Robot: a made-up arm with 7 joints. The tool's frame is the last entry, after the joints. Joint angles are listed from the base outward. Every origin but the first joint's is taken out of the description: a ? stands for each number. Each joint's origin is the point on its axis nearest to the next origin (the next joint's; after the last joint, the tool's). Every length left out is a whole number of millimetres.
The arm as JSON. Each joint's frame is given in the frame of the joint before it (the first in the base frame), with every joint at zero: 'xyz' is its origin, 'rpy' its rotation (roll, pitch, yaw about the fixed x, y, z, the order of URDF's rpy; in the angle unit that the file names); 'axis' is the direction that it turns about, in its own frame. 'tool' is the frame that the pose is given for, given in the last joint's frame.
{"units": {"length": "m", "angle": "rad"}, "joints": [
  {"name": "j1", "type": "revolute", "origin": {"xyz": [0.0, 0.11, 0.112], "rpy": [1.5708, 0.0, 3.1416]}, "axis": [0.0, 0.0, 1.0]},
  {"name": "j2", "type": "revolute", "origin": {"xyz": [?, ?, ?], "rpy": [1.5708, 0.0, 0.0]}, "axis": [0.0, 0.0, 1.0]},
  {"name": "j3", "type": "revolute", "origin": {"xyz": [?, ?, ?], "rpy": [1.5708, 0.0, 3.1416]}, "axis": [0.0, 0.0, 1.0]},
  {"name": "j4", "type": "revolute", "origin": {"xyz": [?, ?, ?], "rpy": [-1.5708, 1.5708, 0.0]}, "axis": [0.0, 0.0, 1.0]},
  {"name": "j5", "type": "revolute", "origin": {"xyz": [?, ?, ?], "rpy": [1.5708, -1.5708, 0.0]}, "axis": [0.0, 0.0, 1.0]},
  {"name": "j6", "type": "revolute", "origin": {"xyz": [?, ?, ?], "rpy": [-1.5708, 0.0, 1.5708]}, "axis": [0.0, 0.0, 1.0]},
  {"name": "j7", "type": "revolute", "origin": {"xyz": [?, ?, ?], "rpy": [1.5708, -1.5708, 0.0]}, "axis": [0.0, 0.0, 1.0]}
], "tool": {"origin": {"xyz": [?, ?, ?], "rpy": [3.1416, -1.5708, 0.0]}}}
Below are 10 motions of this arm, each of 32 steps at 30 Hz.
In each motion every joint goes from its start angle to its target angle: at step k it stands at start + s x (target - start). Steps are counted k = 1, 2, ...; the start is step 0. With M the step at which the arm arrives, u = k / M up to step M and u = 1 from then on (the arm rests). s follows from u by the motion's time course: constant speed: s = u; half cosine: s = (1 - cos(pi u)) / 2; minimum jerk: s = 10 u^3 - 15 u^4 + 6 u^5.
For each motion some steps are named. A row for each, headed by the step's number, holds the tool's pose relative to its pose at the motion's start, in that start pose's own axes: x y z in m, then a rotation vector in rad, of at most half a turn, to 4 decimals.
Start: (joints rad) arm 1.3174 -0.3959 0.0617 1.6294 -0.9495 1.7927 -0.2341
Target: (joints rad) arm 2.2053 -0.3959 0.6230 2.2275 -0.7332 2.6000 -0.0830
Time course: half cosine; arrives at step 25
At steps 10, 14, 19, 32:
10: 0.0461 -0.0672 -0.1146 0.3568 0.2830 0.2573
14: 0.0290 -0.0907 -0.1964 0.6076 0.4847 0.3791
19: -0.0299 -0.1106 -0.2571 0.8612 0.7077 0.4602
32: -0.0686 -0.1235 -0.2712 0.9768 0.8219 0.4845

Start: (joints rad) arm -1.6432 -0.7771 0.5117 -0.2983 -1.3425 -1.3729 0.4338
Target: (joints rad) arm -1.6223 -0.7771 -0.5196 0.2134 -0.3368 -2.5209 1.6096
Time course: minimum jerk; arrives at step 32
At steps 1, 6, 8, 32:
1: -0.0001 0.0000 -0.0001 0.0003 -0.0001 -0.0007
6: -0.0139 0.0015 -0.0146 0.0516 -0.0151 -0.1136
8: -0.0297 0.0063 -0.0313 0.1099 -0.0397 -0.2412
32: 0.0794 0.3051 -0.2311 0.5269 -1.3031 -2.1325

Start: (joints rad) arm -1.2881 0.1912 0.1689 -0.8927 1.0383 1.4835 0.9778
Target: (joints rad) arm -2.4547 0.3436 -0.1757 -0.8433 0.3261 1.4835 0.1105
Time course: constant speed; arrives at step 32
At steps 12, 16, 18, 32:
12: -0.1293 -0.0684 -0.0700 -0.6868 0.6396 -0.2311
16: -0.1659 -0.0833 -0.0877 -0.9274 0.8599 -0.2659
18: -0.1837 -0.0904 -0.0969 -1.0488 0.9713 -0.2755
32: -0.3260 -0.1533 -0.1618 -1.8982 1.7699 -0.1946

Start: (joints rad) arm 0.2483 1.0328 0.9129 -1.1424 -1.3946 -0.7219 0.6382
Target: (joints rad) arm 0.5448 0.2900 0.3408 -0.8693 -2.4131 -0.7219 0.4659
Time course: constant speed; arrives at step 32
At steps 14, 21, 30, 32:
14: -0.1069 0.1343 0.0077 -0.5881 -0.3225 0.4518
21: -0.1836 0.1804 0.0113 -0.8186 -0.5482 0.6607
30: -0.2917 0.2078 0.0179 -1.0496 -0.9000 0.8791
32: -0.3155 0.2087 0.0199 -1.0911 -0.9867 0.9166

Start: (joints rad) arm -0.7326 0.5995 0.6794 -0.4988 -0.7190 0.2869 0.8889
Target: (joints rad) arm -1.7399 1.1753 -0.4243 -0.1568 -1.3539 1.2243 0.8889
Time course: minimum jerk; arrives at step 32
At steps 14, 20, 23, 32:
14: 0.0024 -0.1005 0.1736 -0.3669 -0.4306 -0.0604
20: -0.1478 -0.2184 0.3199 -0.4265 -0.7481 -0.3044
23: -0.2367 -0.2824 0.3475 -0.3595 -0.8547 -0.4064
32: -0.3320 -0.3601 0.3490 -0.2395 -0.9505 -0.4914

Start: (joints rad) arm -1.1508 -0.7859 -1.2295 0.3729 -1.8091 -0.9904 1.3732
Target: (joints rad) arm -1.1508 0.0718 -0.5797 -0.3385 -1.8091 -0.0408 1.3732
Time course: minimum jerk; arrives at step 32
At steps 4, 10, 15, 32:
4: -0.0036 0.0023 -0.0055 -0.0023 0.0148 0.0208
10: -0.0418 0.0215 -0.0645 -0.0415 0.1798 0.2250
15: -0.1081 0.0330 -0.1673 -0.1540 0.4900 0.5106
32: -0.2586 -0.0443 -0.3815 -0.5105 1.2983 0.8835

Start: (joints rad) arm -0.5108 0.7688 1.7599 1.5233 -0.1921 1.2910 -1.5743
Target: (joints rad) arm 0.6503 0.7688 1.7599 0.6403 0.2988 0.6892 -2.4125
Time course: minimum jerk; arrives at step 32
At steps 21, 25, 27, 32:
21: 0.0540 0.0164 0.2455 -0.4152 0.2917 0.4366
25: 0.0896 0.0139 0.2726 -0.4540 0.3354 0.5600
27: 0.1012 0.0134 0.2787 -0.4625 0.3469 0.5977
32: 0.1094 0.0132 0.2823 -0.4676 0.3545 0.6241

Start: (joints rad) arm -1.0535 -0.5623 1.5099 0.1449 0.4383 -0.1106 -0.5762
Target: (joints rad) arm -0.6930 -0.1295 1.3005 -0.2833 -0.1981 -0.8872 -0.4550
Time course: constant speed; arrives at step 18
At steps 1, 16, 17, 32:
1: -0.0164 -0.0056 0.0169 -0.0076 0.0256 -0.0036
16: -0.2204 -0.1745 0.2978 -0.1038 0.2073 -0.2018
17: -0.2301 -0.1899 0.3163 -0.1052 0.2088 -0.2253
32: -0.2393 -0.2055 0.3344 -0.1058 0.2094 -0.2501

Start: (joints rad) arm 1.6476 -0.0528 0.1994 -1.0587 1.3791 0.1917 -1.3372
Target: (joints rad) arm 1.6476 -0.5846 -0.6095 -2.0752 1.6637 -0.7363 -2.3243
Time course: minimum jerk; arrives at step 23
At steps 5, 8, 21, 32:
5: -0.0031 0.0378 0.0061 -0.0885 0.0473 0.1023
8: -0.0171 0.1288 0.0125 -0.3105 0.1385 0.3389
21: -0.3579 0.5061 -0.1957 -1.8045 0.2170 1.5157
32: -0.3619 0.5064 -0.1989 -1.8181 0.2153 1.5238

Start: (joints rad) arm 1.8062 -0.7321 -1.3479 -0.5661 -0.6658 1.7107 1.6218
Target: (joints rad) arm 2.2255 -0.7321 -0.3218 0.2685 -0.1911 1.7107 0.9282
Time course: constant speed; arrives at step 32
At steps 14, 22, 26, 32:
14: -0.0388 0.0196 0.1317 0.3314 -0.1688 0.5419
22: -0.0732 -0.0381 0.2017 0.5628 -0.3315 0.7306
26: -0.0856 -0.0836 0.2236 0.6887 -0.4152 0.7835
32: -0.0943 -0.1627 0.2323 0.8853 -0.5274 0.8086

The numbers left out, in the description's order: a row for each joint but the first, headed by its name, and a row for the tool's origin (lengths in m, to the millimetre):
j2: 0.333 0.348 0.0
j3: -0.045 0.392 0.0
j4: 0.019 0.063 0.0
j5: -0.214 -0.055 0.0
j6: -0.04 0.116 0.0
j7: 0.053 -0.079 0.0
tool: 0.077 0.215 0.0

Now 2 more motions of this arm.
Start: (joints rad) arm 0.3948 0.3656 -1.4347 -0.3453 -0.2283 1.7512 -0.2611
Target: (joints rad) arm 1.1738 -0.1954 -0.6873 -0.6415 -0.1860 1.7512 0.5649
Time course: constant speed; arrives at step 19
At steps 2, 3, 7, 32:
2: 0.0096 -0.0059 0.0077 0.1740 -0.1449 0.0652
3: 0.0138 -0.0082 0.0120 0.2603 -0.2162 0.1020
7: 0.0241 -0.0146 0.0346 0.5967 -0.4954 0.2766
32: -0.0863 -0.0687 0.1267 1.3963 -1.2981 1.0708

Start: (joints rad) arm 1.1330 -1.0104 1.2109 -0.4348 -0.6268 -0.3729 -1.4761
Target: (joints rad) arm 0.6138 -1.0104 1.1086 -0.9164 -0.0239 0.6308 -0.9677
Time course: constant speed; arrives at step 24
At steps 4, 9, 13, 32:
4: 0.0220 0.0199 0.0141 0.1432 -0.1557 -0.0066
9: 0.0573 0.0552 0.0231 0.3067 -0.3628 -0.0052
13: 0.0926 0.0909 0.0250 0.4235 -0.5374 0.0082
32: 0.2231 0.2132 0.0172 0.6741 -1.0430 0.1273

